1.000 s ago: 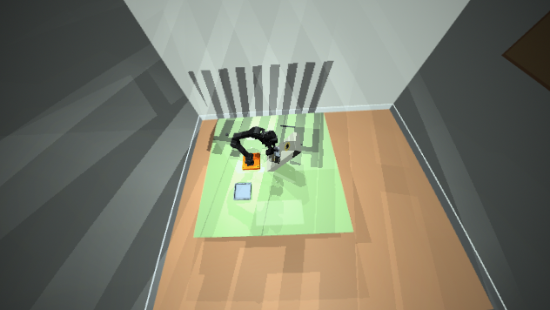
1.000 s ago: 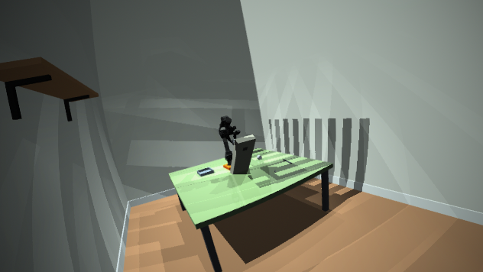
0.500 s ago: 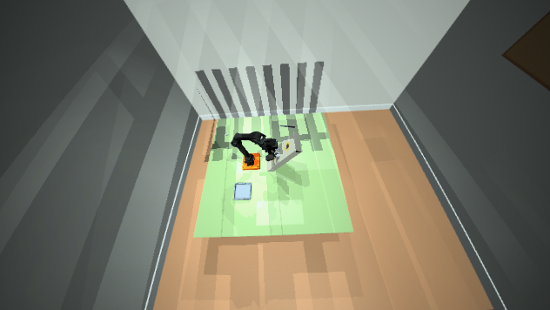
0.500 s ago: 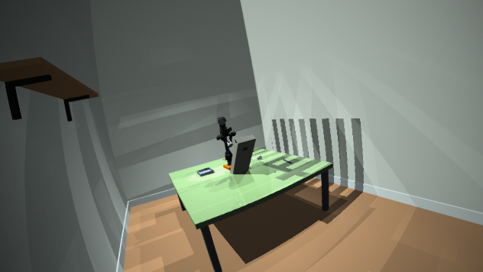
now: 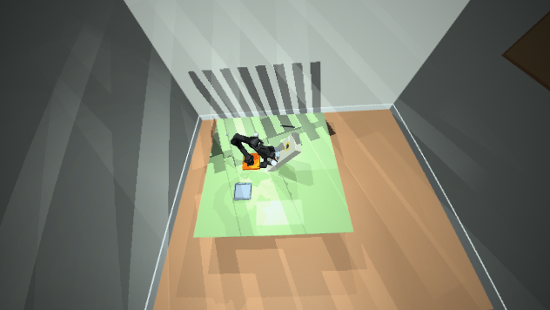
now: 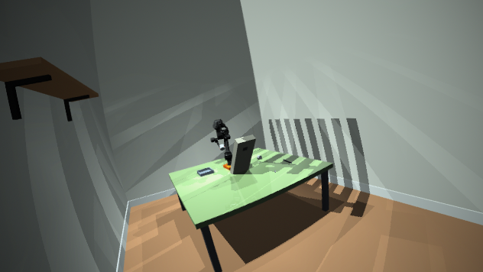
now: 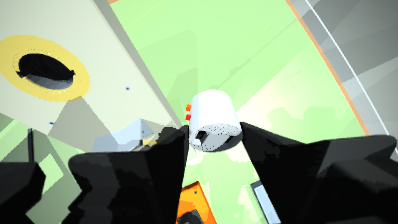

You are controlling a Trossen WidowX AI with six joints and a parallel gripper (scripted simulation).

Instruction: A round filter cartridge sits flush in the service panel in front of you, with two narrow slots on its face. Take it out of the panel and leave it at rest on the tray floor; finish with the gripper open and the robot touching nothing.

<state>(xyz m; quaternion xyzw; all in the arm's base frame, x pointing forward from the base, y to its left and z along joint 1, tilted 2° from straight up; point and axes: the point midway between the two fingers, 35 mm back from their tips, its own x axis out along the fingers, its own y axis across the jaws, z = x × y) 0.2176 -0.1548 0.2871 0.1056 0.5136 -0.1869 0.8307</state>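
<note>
My gripper tip is 30 cm past the blue-grey tray, 28 cm above it and 11 cm to the left of it. The rest, counted from my gripper tip: round filter cartridge right at my gripper tip.
</note>
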